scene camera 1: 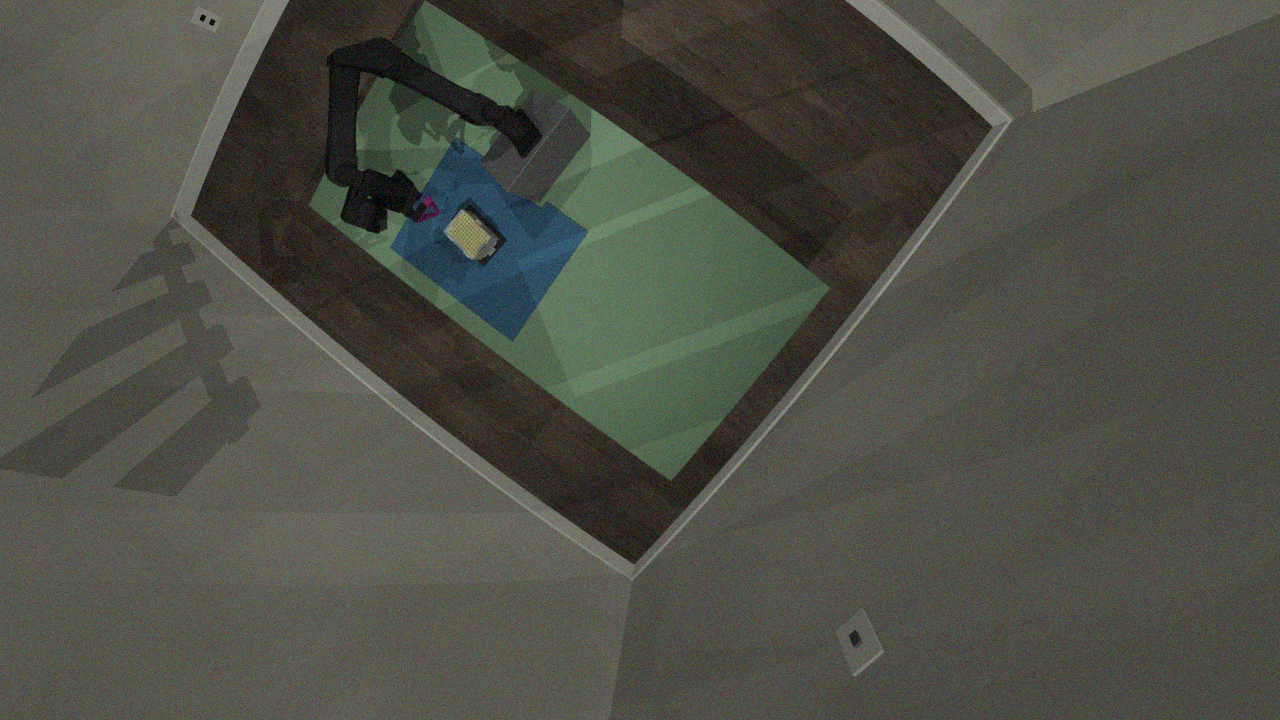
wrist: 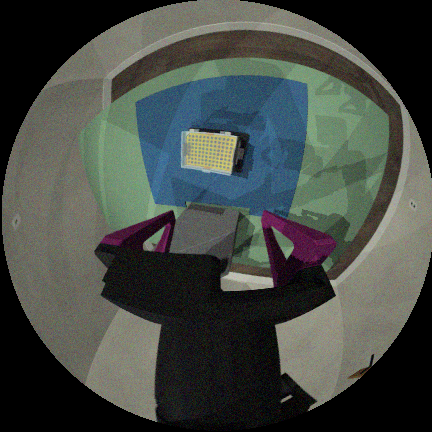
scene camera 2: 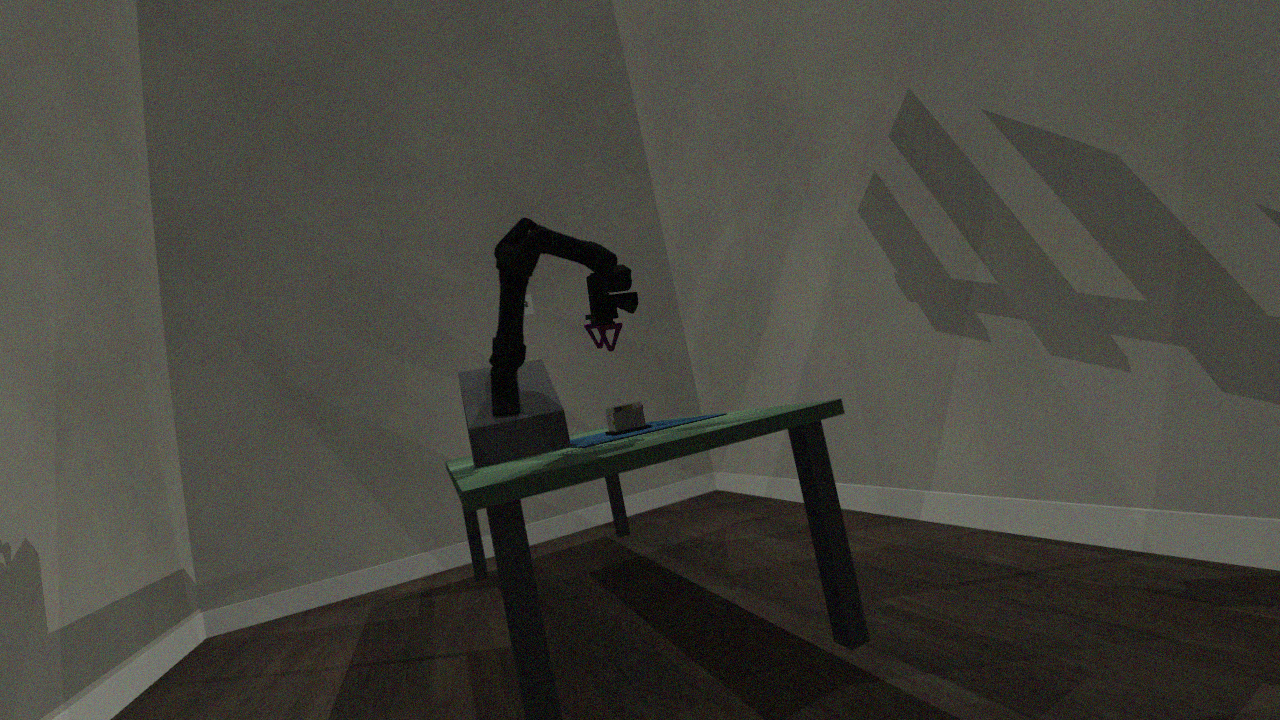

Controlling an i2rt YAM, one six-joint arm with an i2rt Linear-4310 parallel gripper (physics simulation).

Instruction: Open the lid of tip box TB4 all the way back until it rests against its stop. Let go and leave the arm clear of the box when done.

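Pixels of known places: gripper, fingertip midpoint: (scene camera 1: 427, 203) (wrist: 217, 214) (scene camera 2: 605, 349); arm's base at its link origin: (scene camera 1: 523, 132) (scene camera 2: 504, 391).
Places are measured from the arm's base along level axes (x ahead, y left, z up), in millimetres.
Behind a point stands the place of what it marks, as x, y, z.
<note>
A small tip box (scene camera 1: 469, 234) @(314, 32, -101) (scene camera 2: 624, 418) @(306, -35, -138) (wrist: 210, 151) @(323, 13, -100) with a yellow dotted grid of tips stands upright on the blue mat (scene camera 1: 537, 277) @(283, 247, -177) (wrist: 270, 100) @(468, -94, -178). A clear lid seems to lie over the grid and looks closed. A small dark latch or hinge part shows at the box's right side in the wrist view. I cannot read a TB4 label. My gripper (scene camera 1: 434, 208) @(288, -49, 60) (scene camera 2: 605, 347) @(288, -49, 60) (wrist: 217, 214) @(288, -49, 60) is open and empty, with magenta fingers pointing down. It hangs well above the table, up and to the left of the box in scene camera 1, touching nothing.
The grey block (scene camera 1: 559, 147) @(-35, 86, -31) (scene camera 2: 519, 438) @(15, -88, -132) under the arm's base stands beside the mat on the green table (scene camera 1: 671, 268) @(-7, 507, -180) (scene camera 2: 778, 413) @(509, -513, -181). The arm arches high from it. Shadows fall over the mat and table. The mat's far side lies near a table edge.
</note>
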